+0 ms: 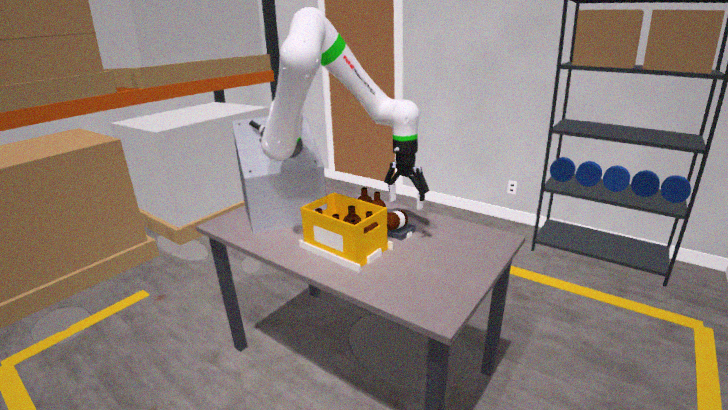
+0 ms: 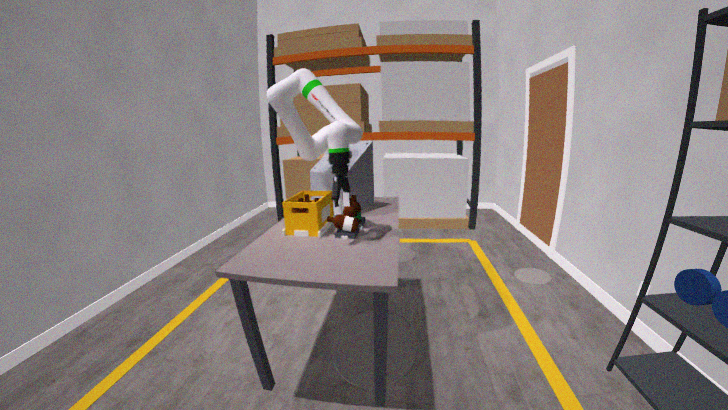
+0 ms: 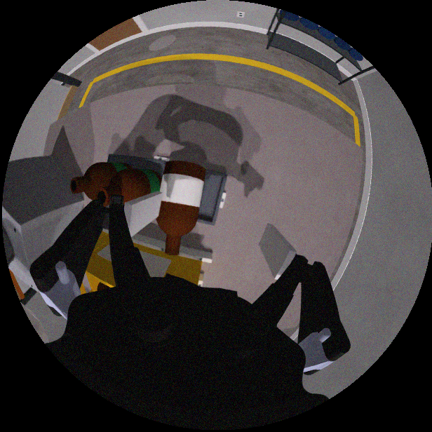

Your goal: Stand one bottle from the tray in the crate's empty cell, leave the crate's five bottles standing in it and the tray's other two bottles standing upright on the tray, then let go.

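Places are measured from the arm's base along level axes (x ahead, y left, z up), in metres.
Pixels of known places: gripper, between the fingertips: (image 1: 406,204) (image 2: 342,209).
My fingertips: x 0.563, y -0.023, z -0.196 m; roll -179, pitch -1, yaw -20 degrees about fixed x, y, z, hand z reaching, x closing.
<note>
Behind a point stands the place of what it marks.
The yellow crate (image 1: 375,241) @[y -0.221, x 0.508, z -0.272 m] (image 2: 301,224) @[y -0.235, x 0.503, z -0.278 m] (image 3: 187,267) stands on the table with brown bottles in it; one bottle neck (image 1: 351,209) @[y -0.169, x 0.391, z -0.181 m] rises near its middle. Its cells are mostly hidden. Beside it is the dark tray (image 1: 403,233) @[y -0.052, x 0.562, z -0.313 m] (image 2: 346,236) @[y -0.012, x 0.582, z -0.325 m] (image 3: 215,192). One brown bottle with a white label (image 1: 398,220) @[y -0.032, x 0.534, z -0.268 m] (image 2: 348,224) @[y 0.002, x 0.543, z -0.278 m] (image 3: 182,192) lies on its side across the tray, neck toward the crate. Two green-labelled bottles (image 1: 364,195) @[y 0.034, x 0.356, z -0.206 m] (image 1: 377,198) @[y 0.007, x 0.428, z -0.200 m] (image 3: 97,180) (image 3: 132,185) stand upright beside it. My gripper (image 1: 406,198) @[y -0.023, x 0.563, z -0.196 m] (image 2: 342,203) @[y -0.023, x 0.563, z -0.196 m] (image 3: 211,219) is open and empty above the lying bottle, one finger near the standing bottles.
White locating strips (image 1: 331,255) @[y -0.307, x 0.366, z -0.313 m] (image 2: 301,233) @[y -0.238, x 0.515, z -0.322 m] edge the crate's base on the table (image 1: 433,275) @[y -0.269, x 0.743, z -0.338 m] (image 2: 305,259) @[y -0.192, x 0.781, z -0.338 m]. The grey robot pedestal (image 1: 277,203) @[y -0.146, x 0.027, z -0.216 m] stands at the table's rear left. A dark shelf rack (image 1: 624,136) stands by the wall, away from the table.
</note>
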